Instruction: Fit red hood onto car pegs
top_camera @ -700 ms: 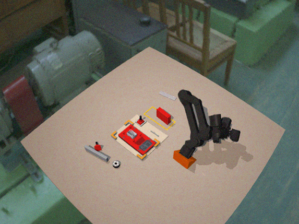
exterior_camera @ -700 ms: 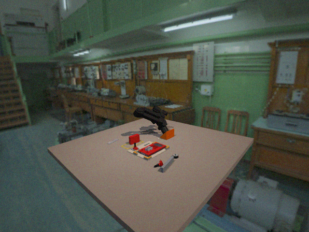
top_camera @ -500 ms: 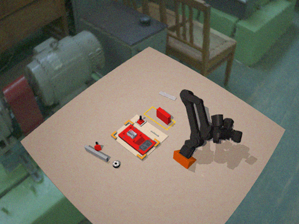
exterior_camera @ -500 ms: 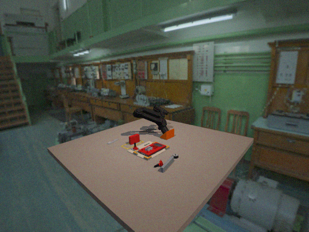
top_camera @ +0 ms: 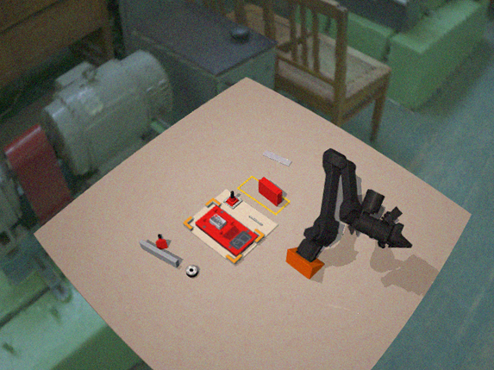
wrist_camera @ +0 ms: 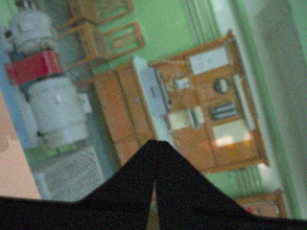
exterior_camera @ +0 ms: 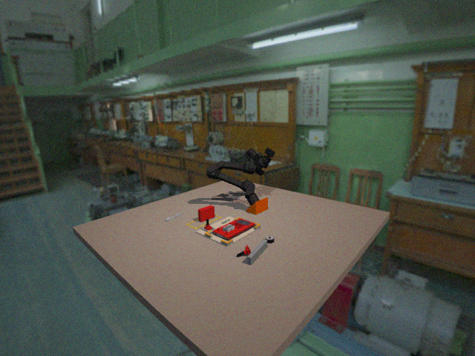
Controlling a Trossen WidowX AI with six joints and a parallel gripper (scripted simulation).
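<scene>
Now: gripper tip 58 cm short of the red hood, 20 cm above it and 3 cm to the left of it. From my gripper tip the other things lie so: grey engine block (64 cm ahead, 21 cm below, 19 cm to the left); then beige jig (62 cm ahead, 22 cm below, 17 cm to the left); then small round wheel (59 cm ahead, 39 cm to the left, 23 cm below).
</scene>
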